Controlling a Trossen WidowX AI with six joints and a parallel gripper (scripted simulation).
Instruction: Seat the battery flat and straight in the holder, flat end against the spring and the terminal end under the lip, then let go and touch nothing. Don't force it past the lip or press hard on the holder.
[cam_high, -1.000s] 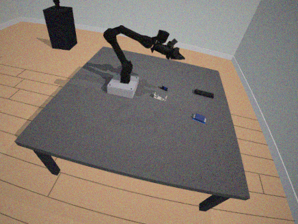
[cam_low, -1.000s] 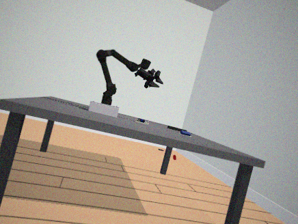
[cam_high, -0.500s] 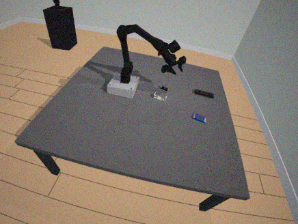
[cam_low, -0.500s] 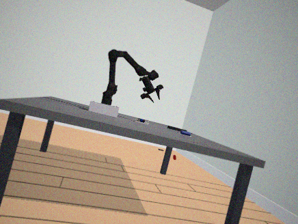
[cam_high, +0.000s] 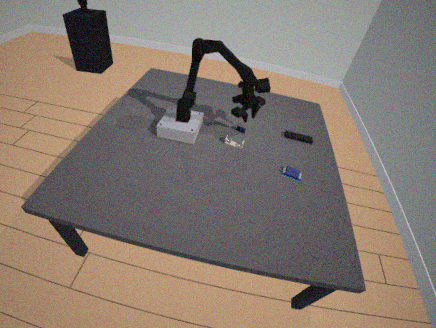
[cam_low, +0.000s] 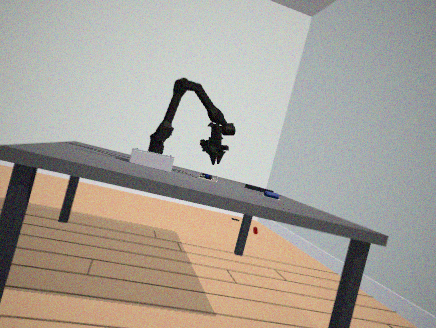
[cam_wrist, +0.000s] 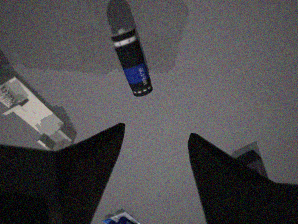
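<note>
The battery lies 3 cm behind my gripper tip, 1 cm to the left of it and 7 cm below it. From my gripper tip the other things lie so: black bar (31 cm ahead, 4 cm to the left, 7 cm below).
</note>
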